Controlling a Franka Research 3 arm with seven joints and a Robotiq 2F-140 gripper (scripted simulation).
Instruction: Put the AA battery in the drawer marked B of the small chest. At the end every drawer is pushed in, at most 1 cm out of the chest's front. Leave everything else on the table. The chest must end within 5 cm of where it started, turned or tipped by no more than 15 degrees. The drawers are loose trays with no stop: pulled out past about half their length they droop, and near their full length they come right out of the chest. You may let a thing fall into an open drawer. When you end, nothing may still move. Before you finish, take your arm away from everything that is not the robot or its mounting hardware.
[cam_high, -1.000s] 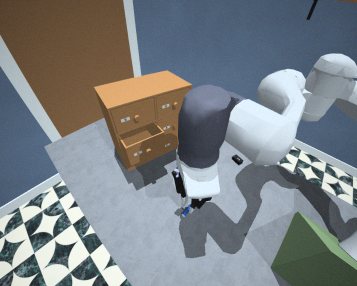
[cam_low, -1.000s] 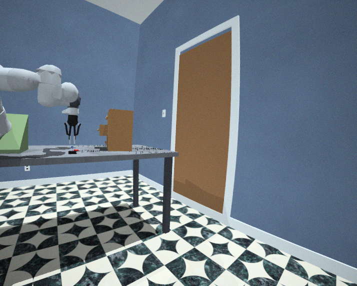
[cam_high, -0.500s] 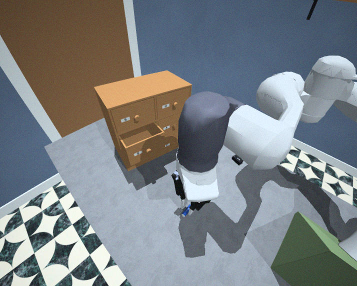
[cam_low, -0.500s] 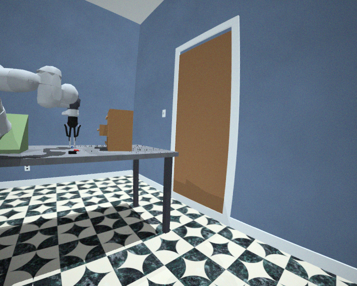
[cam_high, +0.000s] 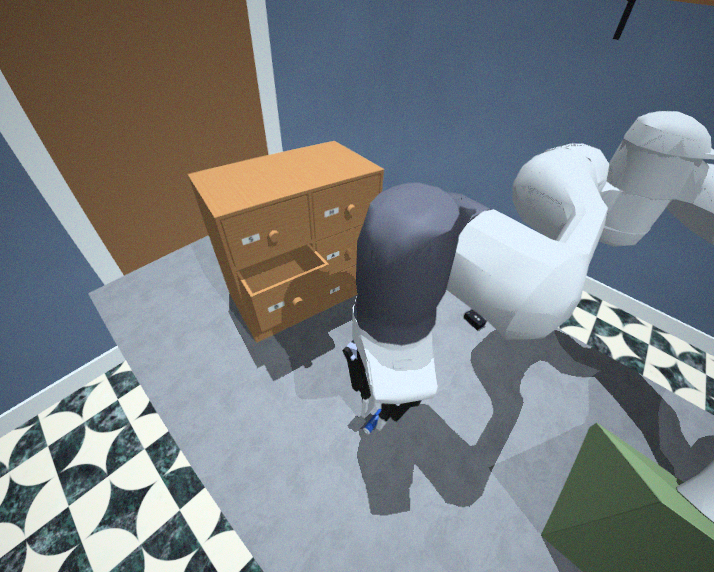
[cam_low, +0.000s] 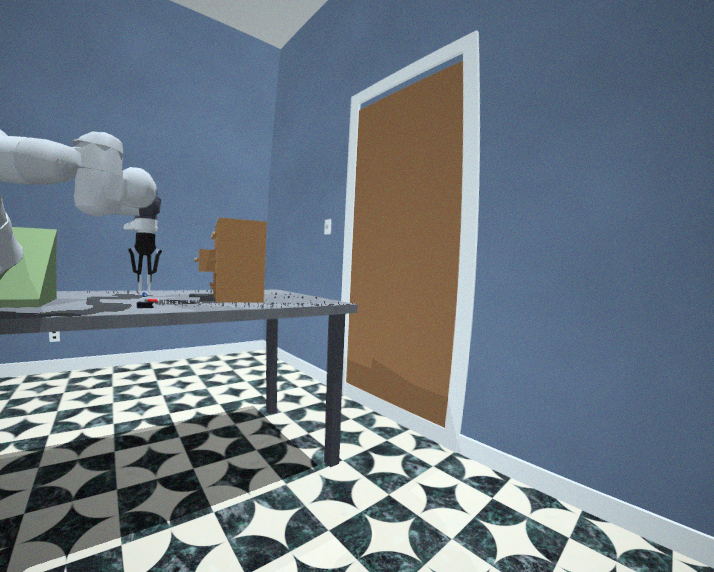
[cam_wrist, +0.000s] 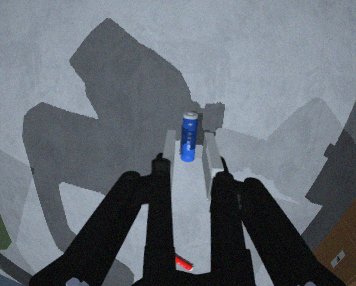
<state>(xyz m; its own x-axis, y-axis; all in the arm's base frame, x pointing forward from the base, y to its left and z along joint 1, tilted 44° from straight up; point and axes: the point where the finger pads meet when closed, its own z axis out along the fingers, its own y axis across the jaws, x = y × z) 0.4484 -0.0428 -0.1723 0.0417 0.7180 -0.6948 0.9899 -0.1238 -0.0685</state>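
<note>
My gripper is now 50 mm above the blue AA battery. Also, from my hand: small black object (350 mm to the right, 50 mm below, 40 mm behind); red cylinder (200 mm to the right, 50 mm below).
</note>
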